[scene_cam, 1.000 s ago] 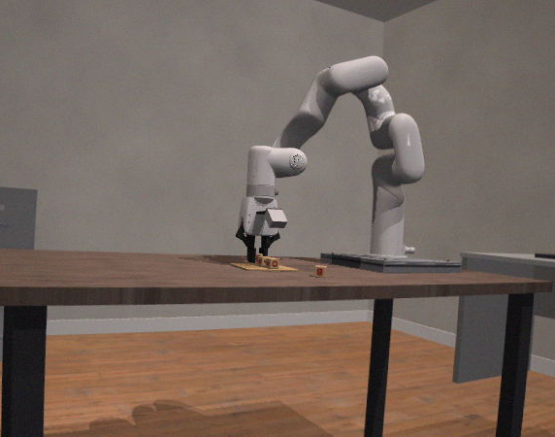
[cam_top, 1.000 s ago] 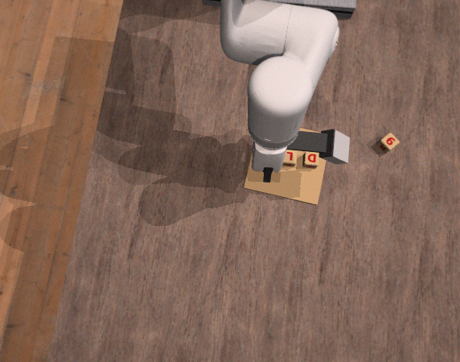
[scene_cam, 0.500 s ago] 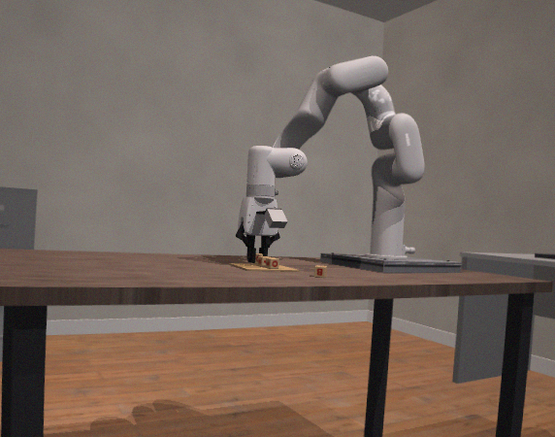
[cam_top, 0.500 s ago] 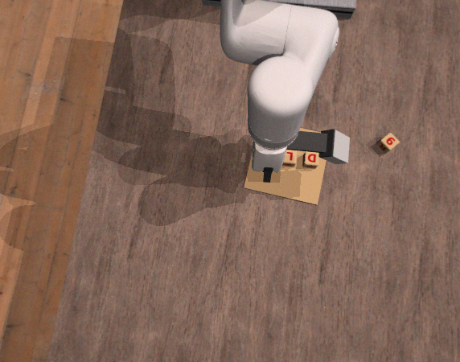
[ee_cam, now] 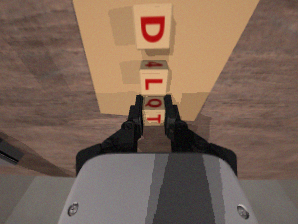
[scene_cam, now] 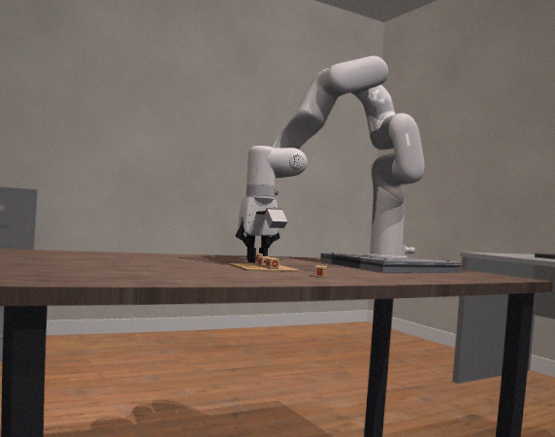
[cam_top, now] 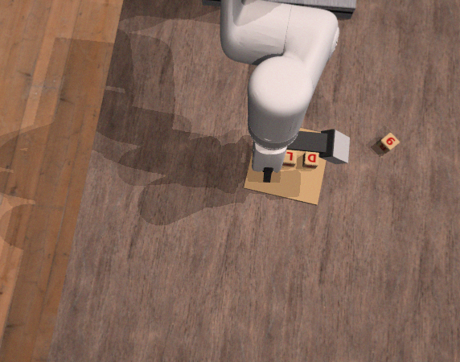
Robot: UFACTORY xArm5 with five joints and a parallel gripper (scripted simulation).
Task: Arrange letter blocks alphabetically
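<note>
The tan mat lies 4 cm to the left of my hand and 3 cm below it.
</note>
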